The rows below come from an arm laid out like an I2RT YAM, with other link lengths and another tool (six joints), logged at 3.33 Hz.
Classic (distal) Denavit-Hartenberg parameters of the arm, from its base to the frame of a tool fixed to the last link. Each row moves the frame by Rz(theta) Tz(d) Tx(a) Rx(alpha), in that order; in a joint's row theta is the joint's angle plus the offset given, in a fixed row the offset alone. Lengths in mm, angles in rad.
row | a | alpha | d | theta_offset
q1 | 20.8 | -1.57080 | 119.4 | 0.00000
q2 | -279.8 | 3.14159 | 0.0 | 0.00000
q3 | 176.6 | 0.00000 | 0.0 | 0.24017
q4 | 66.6 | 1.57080 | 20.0 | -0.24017
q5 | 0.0 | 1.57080 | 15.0 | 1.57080
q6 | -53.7 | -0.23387 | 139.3 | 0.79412
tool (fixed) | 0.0 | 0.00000 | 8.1 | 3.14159
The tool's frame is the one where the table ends.
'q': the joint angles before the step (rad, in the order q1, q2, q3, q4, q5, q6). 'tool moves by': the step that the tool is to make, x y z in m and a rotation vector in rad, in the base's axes. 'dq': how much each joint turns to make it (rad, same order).
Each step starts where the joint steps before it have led.
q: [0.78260, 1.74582, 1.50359, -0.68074, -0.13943, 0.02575]
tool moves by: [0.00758, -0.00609, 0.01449, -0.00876, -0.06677, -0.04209]
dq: [0.00001, -0.02556, 0.03166, -0.01603, 0.06791, 0.00001]
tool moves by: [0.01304, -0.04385, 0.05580, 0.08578, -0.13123, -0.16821]
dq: [-0.06869, -0.15449, 0.00728, -0.00575, 0.08810, 0.05338]
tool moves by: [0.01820, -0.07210, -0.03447, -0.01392, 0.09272, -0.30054]
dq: [-0.14226, -0.09003, -0.20298, 0.02216, 0.08281, 0.14232]
